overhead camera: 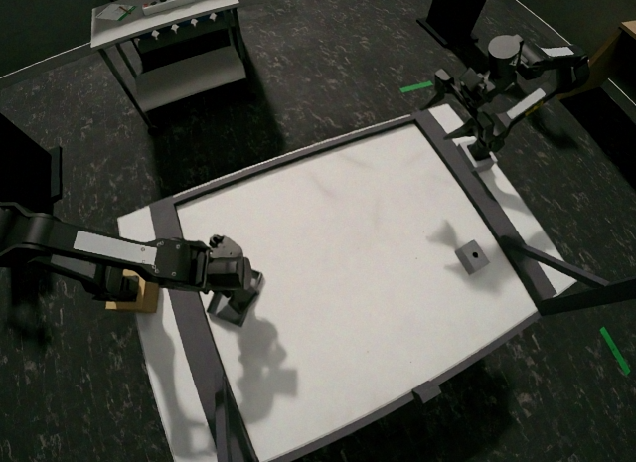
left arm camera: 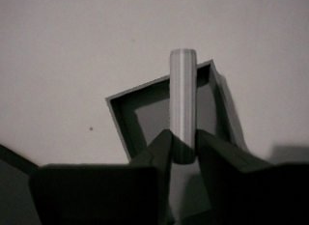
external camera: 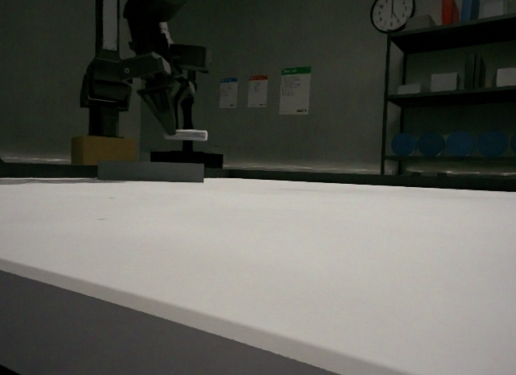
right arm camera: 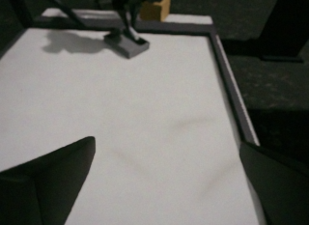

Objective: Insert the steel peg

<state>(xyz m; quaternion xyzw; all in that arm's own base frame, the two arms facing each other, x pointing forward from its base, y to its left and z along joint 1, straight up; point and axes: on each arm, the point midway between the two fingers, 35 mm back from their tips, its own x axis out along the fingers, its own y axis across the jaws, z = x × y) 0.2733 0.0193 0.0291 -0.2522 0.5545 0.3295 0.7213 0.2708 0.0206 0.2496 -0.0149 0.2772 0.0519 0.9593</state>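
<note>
Right now the shallow grey tray is 10 cm below my left hand, 2 cm behind it and 1 cm to the left of it. From my left hand the other things lie so: steel peg (3 cm below, 2 cm to the right, 1 cm ahead); grey block (61 cm to the right, 20 cm behind, 7 cm below).
Now: right hand 550 mm to the right of the steel peg, 220 mm above it and 80 mm past it. From my right hand the other things lie so: shallow grey tray: 590 mm to the left, 290 mm below, 110 mm behind; then grey block: 290 mm behind, 270 mm below, 40 mm to the right.
</note>
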